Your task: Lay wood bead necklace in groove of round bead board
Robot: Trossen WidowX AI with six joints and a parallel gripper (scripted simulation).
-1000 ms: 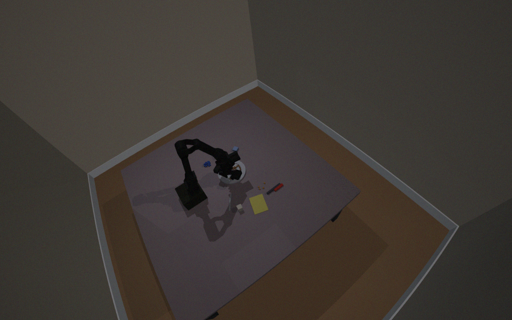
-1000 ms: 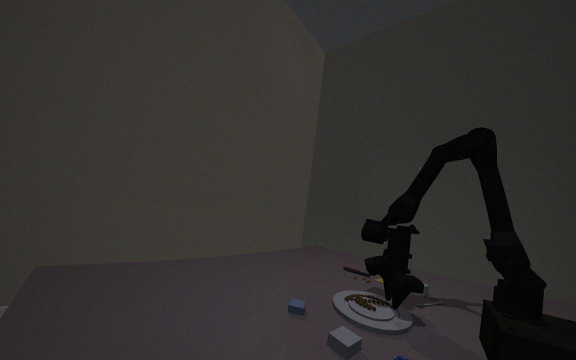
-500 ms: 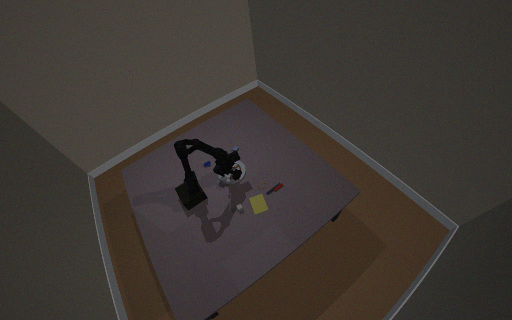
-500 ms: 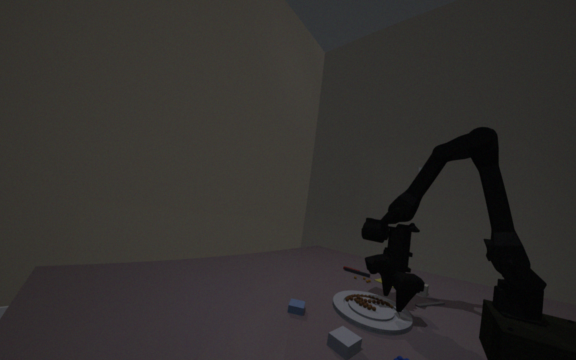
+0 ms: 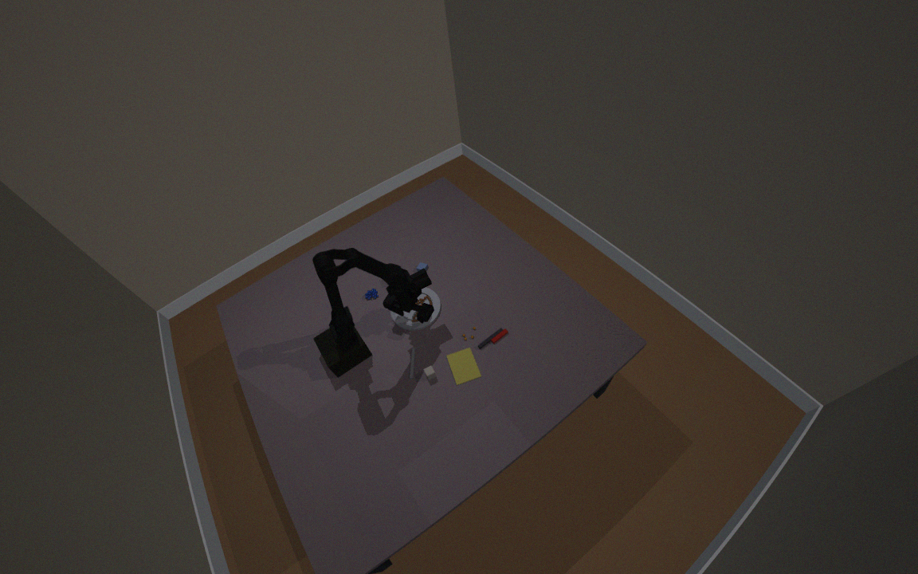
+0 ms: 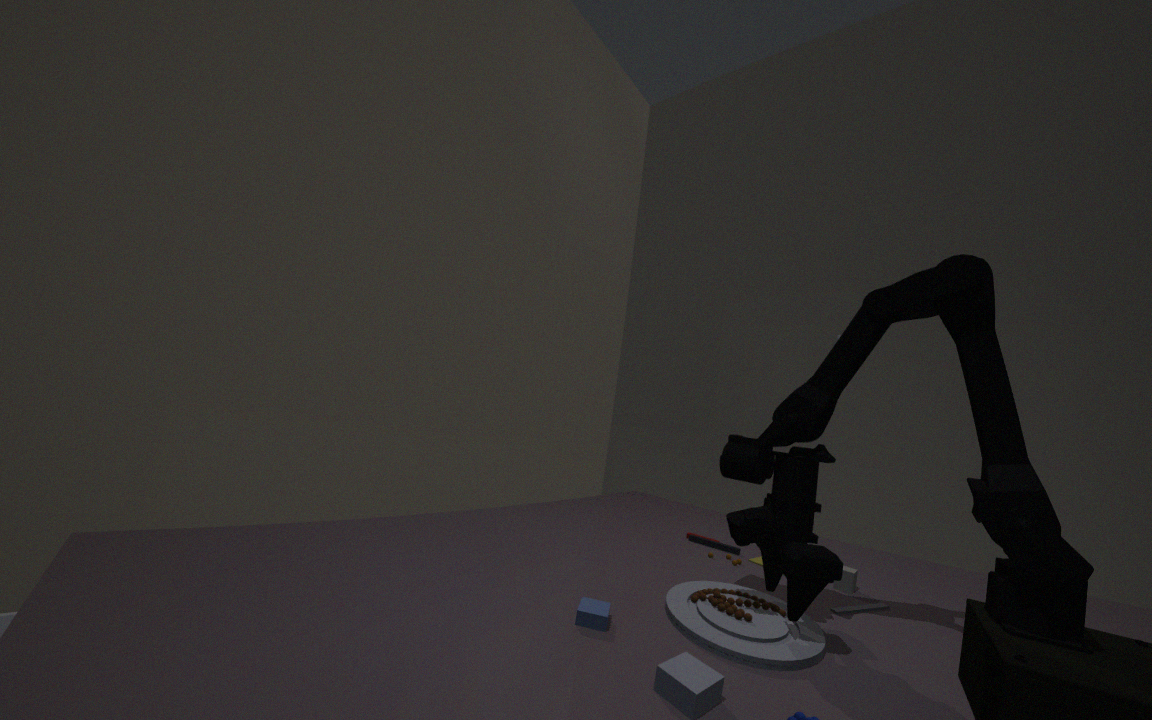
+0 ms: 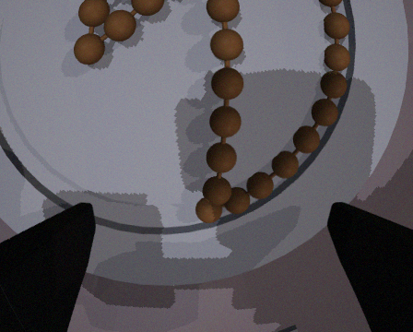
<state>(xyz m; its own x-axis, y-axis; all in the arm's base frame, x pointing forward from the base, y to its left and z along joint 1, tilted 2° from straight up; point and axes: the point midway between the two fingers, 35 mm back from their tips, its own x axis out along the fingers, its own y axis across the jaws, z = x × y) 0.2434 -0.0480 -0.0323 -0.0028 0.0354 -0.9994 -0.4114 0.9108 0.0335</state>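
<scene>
The round bead board is 4 cm ahead of my gripper tip, 4 cm to the left of it and 1 cm below it. From my gripper tip the other things lie so: small white cube 9 cm behind, 22 cm to the right; then grey block 5 cm ahead, 23 cm to the left, 1 cm below; then thin stick 11 cm behind, 14 cm to the right, 2 cm below.
</scene>
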